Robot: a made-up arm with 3 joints.
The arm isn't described. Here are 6 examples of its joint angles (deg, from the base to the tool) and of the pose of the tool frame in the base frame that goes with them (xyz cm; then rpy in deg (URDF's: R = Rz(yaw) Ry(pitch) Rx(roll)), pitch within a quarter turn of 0, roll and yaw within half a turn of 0).
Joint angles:
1: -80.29 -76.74 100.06
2: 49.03 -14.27 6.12
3: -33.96 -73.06 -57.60
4: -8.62 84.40 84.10
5: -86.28 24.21 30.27
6: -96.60 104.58 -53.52
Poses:
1: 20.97 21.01 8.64 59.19 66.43 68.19
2: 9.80 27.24 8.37 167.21 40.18 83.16
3: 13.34 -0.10 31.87 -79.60 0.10 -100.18
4: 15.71 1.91 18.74 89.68 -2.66 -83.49
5: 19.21 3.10 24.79 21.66 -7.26 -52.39
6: 18.90 14.15 4.78 106.89 46.27 -65.71
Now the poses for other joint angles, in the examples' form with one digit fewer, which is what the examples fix.
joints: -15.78 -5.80 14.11
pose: 13.0 10.4 7.7 39.4 69.5 -41.1
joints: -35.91 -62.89 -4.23
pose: 15.0 1.3 16.5 -63.5 50.6 -87.4
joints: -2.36 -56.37 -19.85
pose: 10.3 4.2 10.6 -86.2 68.2 -119.8
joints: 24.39 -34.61 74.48
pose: 27.7 25.2 15.6 111.0 2.8 35.4
